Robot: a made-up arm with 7 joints.
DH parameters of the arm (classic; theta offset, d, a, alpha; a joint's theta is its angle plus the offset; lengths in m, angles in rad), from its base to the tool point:
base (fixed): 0 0 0 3.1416
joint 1: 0 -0.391 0 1.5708
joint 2: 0 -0.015 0 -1.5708
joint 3: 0 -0.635 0 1.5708
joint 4: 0 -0.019 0 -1.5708
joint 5: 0 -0.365 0 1.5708
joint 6: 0 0 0 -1.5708
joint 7: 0 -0.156 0 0
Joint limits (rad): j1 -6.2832..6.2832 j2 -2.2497..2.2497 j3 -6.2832..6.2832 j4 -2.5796..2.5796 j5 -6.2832..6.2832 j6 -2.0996..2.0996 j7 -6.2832..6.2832
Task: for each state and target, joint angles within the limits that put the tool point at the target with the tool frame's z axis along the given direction. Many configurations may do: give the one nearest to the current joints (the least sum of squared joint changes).
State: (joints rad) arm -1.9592 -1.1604 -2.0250 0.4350 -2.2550 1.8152 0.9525
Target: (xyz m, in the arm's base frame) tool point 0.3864 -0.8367 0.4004 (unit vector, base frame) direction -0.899 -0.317 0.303
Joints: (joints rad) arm -2.0880 -1.3784 -2.0906 0.8112 -2.1812 1.9793 0.9525
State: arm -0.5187 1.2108 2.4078 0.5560 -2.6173 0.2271 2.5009
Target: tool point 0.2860 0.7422 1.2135 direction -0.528 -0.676 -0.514
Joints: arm -1.2702 0.7737 2.8852 0.1013 -2.1410 0.4270 2.5009
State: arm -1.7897 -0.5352 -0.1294 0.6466 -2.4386 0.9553 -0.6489
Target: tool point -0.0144 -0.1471 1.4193 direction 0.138 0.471 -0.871
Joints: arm -1.9421 -0.4184 -0.1807 0.9600 -2.7676 0.9396 -0.6489
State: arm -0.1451 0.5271 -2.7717 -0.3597 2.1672 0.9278 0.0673
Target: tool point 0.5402 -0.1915 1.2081 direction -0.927 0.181 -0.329
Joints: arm 0.0432 0.1420 -2.6572 -1.0550 1.6313 0.2887 0.0673
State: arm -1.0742 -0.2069 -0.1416 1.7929 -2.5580 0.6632 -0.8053
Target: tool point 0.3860 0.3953 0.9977 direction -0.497 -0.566 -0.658
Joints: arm -0.8881 0.1431 0.0327 1.7760 -3.1499 1.0662 -0.8053
